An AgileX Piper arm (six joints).
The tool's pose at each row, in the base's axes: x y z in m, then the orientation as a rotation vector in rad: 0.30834 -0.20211 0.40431 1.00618 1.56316 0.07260; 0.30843 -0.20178 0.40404 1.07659 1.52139 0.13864; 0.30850 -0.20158 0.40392 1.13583 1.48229 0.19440; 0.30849 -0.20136 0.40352 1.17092 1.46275 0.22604; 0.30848 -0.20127 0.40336 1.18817 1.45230 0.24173; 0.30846 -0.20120 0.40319 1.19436 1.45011 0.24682; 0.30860 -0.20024 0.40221 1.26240 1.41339 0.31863; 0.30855 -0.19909 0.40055 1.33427 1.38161 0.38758; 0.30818 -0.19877 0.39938 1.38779 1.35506 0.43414; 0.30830 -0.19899 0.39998 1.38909 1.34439 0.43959; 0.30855 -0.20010 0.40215 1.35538 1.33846 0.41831; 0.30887 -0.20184 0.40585 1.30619 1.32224 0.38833; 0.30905 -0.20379 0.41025 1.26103 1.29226 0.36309; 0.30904 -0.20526 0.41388 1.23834 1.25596 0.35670; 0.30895 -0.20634 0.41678 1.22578 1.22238 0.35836; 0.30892 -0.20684 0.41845 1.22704 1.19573 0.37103
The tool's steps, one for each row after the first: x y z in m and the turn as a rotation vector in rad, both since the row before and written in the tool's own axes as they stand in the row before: 0.00042 0.00010 -0.00001 -0.00096 0.00474 0.09058; 0.00023 0.00007 0.00000 -0.00070 0.00262 0.07771; 0.00043 -0.00017 0.00000 0.00200 0.00463 0.04390; 0.00017 -0.00008 0.00000 0.00080 0.00186 0.02195; 0.00015 -0.00010 0.00000 0.00109 0.00167 0.00699; 0.00136 -0.00021 -0.00004 0.00102 0.01726 0.08965; 0.00182 -0.00088 -0.00005 0.00876 0.02205 0.08795; 0.00072 -0.00104 -0.00007 0.00866 0.01285 0.06393; -0.00040 0.00051 -0.00001 -0.00562 -0.00431 0.00780; -0.00177 0.00170 -0.00003 -0.01843 -0.01973 -0.02700; -0.00299 0.00280 -0.00010 -0.03011 -0.03345 -0.03609; -0.00364 0.00315 -0.00012 -0.03417 -0.04052 -0.02611; -0.00301 0.00250 -0.00009 -0.02749 -0.03308 -0.00112; -0.00236 0.00200 -0.00005 -0.02213 -0.02586 0.00787; -0.00125 0.00122 -0.00001 -0.01346 -0.01358 0.01883
